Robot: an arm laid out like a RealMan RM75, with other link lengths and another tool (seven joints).
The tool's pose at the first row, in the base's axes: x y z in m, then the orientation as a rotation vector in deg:
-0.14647 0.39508 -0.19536 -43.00 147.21 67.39
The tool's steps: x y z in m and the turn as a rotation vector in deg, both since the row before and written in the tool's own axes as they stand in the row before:
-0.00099 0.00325 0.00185 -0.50 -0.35 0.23
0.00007 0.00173 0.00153 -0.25 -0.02 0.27
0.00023 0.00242 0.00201 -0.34 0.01 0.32
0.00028 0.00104 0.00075 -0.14 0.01 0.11
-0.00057 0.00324 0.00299 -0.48 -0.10 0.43
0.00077 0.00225 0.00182 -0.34 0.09 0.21
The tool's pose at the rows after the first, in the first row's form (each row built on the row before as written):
-0.14739 0.39862 -0.19409 -42.56 146.88 68.17
-0.14839 0.40070 -0.19398 -42.28 146.94 68.59
-0.14989 0.40347 -0.19378 -41.98 147.02 69.15
-0.15068 0.40451 -0.19368 -41.89 147.04 69.37
-0.15193 0.40875 -0.19322 -41.40 147.04 70.16
-0.15379 0.41110 -0.19316 -41.29 147.11 70.68

